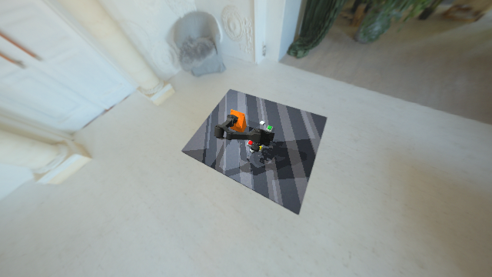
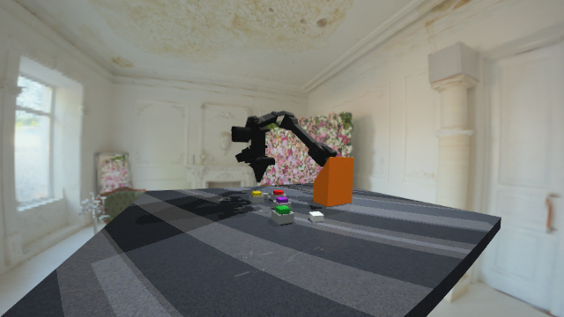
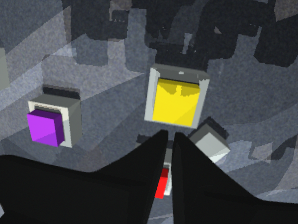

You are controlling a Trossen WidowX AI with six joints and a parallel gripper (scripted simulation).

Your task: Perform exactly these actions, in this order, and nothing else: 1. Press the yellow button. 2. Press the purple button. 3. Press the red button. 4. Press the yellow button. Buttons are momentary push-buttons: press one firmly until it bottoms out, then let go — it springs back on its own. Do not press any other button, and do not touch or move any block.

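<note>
Right now the yellow button is 50 mm below my gripper tip and 10 mm ahead of it. Also, from my gripper tip: purple button: 120 mm to the left, 50 mm below, 50 mm behind; then red button: 90 mm behind, 50 mm below; then green button: 220 mm to the left, 50 mm below, 10 mm behind.
</note>
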